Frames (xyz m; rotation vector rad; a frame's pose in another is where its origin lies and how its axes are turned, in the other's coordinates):
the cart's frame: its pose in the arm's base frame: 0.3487 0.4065 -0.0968 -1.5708 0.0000 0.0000
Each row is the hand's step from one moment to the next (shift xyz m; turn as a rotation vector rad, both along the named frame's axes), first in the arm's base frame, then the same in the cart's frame.
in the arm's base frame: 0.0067 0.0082 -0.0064 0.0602 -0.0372 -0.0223
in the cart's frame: 0.0067 0.0064 0.0082 0.0602 0.0223 -0.0372
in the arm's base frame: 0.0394 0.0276 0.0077 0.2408 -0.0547 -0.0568
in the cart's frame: 0.0394 -0.0077 0.0276 0.2408 0.0568 -0.0547
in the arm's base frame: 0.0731 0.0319 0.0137 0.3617 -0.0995 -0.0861
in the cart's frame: 0.0731 -0.0137 0.0319 0.3617 0.0861 -0.0995
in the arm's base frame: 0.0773 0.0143 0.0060 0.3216 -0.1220 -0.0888
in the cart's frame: 0.0773 -0.0060 0.0143 0.3216 0.0888 -0.1220
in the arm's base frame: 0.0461 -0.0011 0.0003 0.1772 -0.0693 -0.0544
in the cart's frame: 0.0461 -0.0003 -0.0011 0.1772 0.0544 -0.0693
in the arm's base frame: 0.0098 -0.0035 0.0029 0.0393 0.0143 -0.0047
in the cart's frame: 0.0098 -0.0029 -0.0035 0.0393 0.0047 0.0143
